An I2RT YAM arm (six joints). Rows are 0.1 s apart.
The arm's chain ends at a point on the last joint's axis. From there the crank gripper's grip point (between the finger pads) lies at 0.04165 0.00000 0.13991 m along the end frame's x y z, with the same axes.
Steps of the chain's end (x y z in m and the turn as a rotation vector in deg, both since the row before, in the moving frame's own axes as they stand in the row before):
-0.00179, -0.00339, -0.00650, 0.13, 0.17, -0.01
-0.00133, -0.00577, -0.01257, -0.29, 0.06, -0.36
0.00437, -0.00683, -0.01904, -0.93, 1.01, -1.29
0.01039, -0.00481, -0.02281, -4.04, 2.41, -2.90
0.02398, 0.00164, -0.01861, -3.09, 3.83, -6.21
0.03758, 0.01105, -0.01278, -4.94, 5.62, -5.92
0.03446, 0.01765, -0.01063, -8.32, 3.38, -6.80
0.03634, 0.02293, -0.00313, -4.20, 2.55, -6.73
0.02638, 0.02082, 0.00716, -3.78, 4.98, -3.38
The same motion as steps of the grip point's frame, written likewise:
-0.00138, -0.00371, -0.00662, 0.13, 0.17, -0.01
-0.00118, -0.00532, -0.01261, -0.29, 0.06, -0.36
0.00684, -0.00553, -0.01981, -0.93, 1.01, -1.29
0.01643, 0.00272, -0.02496, -4.04, 2.41, -2.90
0.03337, 0.00408, -0.02178, -3.09, 3.83, -6.21
0.05144, 0.01789, -0.01785, -4.94, 5.62, -5.92
0.04350, 0.03226, -0.01443, -8.32, 3.38, -6.80
0.04282, 0.02784, -0.00531, -4.20, 2.55, -6.73
0.03855, 0.02710, 0.00280, -3.78, 4.98, -3.38

